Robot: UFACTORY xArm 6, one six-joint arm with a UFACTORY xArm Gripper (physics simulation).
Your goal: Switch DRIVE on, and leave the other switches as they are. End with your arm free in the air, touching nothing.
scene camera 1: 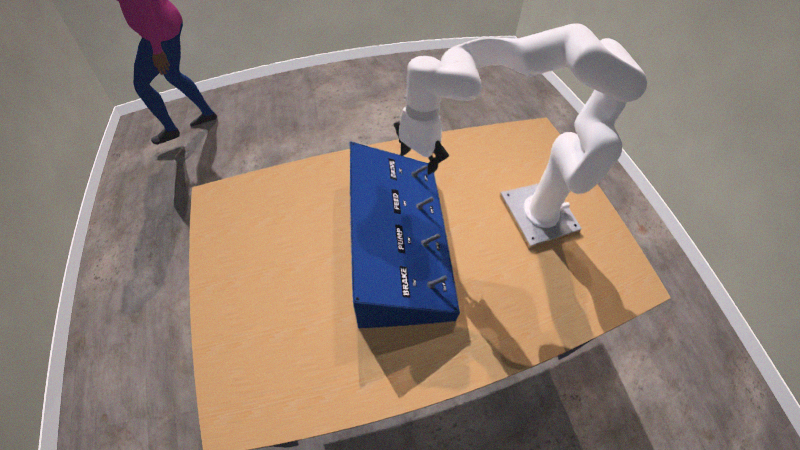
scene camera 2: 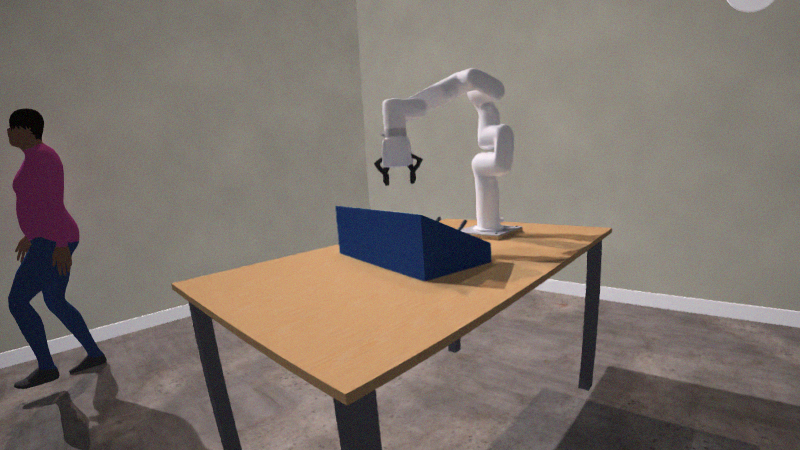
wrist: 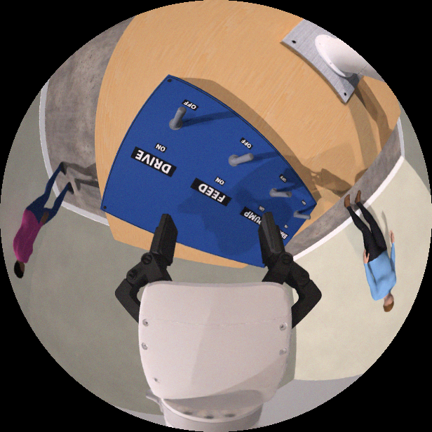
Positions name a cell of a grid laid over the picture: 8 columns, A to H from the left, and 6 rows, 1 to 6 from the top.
Observation:
I see my gripper (scene camera 1: E3) and a blue switch panel (scene camera 1: D4).
My gripper also shows in scene camera 2 (scene camera 2: D3) and in the wrist view (wrist: E4). The blue switch panel also shows in the wrist view (wrist: D3).

